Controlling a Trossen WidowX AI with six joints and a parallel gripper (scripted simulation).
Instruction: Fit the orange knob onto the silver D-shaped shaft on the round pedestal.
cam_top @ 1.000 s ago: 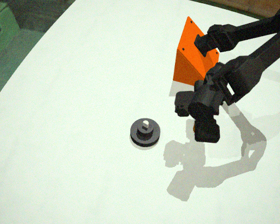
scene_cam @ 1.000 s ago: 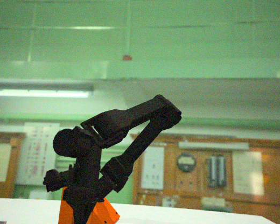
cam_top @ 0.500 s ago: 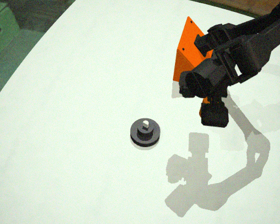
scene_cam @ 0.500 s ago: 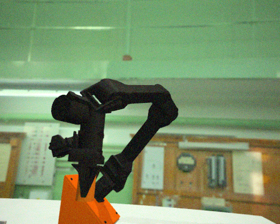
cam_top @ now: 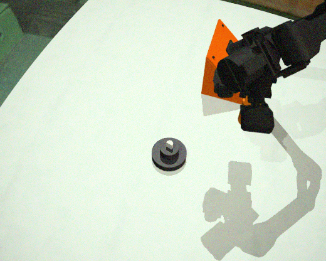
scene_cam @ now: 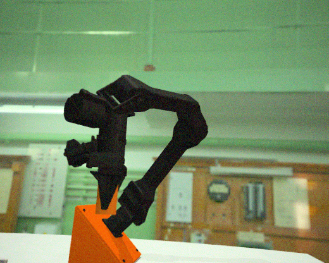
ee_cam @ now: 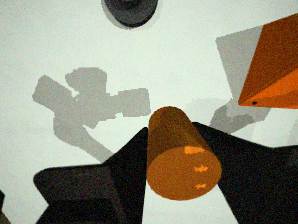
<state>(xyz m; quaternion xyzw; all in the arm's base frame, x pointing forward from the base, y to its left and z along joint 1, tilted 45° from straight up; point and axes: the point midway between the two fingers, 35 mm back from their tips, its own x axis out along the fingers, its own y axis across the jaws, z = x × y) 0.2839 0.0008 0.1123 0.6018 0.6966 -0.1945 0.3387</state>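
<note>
Right now the orange knob is 30 mm above my gripper tip. Round my gripper tip: round pedestal: 150 mm to the right, 120 mm below, 70 mm ahead.
</note>
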